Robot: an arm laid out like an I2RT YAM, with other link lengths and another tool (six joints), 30 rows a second.
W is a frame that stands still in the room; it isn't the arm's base.
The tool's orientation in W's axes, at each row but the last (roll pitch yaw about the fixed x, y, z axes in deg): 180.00, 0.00, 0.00; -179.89, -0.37, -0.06; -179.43, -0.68, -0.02; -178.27, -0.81, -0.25; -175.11, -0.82, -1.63; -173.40, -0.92, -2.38
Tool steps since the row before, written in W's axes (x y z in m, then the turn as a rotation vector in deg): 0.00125, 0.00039, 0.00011, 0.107, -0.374, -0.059; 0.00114, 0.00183, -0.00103, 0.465, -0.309, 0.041; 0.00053, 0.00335, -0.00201, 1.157, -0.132, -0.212; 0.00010, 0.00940, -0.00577, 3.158, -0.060, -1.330; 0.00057, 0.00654, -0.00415, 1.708, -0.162, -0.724; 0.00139, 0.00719, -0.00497, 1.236, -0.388, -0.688
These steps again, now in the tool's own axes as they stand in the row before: 0.00125, -0.00039, -0.00011, 0.107, 0.374, 0.059; 0.00113, -0.00183, 0.00104, 0.466, 0.308, -0.039; 0.00050, -0.00333, 0.00205, 1.154, 0.134, 0.224; -0.00002, -0.00922, 0.00605, 3.139, 0.088, 1.372; 0.00032, -0.00618, 0.00470, 1.701, 0.177, 0.736; 0.00101, -0.00662, 0.00579, 1.240, 0.415, 0.665
